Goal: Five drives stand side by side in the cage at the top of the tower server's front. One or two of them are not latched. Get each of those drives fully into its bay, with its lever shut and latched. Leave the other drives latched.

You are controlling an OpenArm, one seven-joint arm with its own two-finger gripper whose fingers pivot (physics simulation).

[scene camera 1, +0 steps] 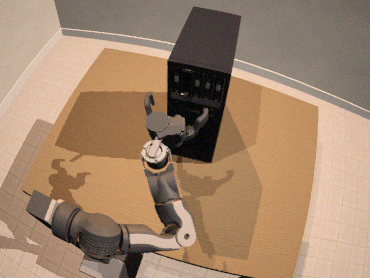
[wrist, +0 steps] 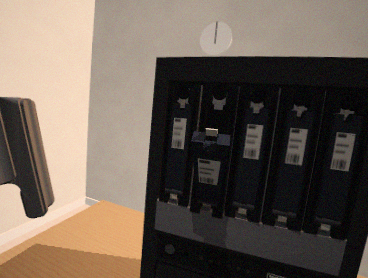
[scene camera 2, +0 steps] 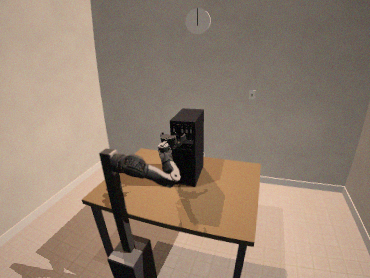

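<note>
The black tower server (scene camera 1: 205, 37) (scene camera 2: 198, 145) (wrist: 260, 70) stands upright, with five drives side by side in its top cage. In the wrist view the second drive from the left (wrist: 206, 190) has its lever (wrist: 210, 139) tipped outward at the top, below its silver catch (wrist: 219, 102). The leftmost drive (wrist: 176, 167), third drive (wrist: 246, 172), fourth drive (wrist: 291, 177) and rightmost drive (wrist: 336, 185) have levers upright and flush. My gripper (scene camera 1: 177, 103) (scene camera 2: 173, 138) is open and empty in front of the tower, below the cage; one finger shows at the wrist view's left.
The tower stands on the wooden table (scene camera 1: 285, 150) (scene camera 2: 235, 200) (wrist: 112, 225). The arm (scene camera 1: 162, 187) (scene camera 2: 170, 167) reaches in from the table's front left. A grey wall (scene camera 1: 300, 45) (scene camera 2: 150, 65) (wrist: 130, 100) is behind the tower, with a round disc (scene camera 2: 198, 21) (wrist: 216, 38) on it.
</note>
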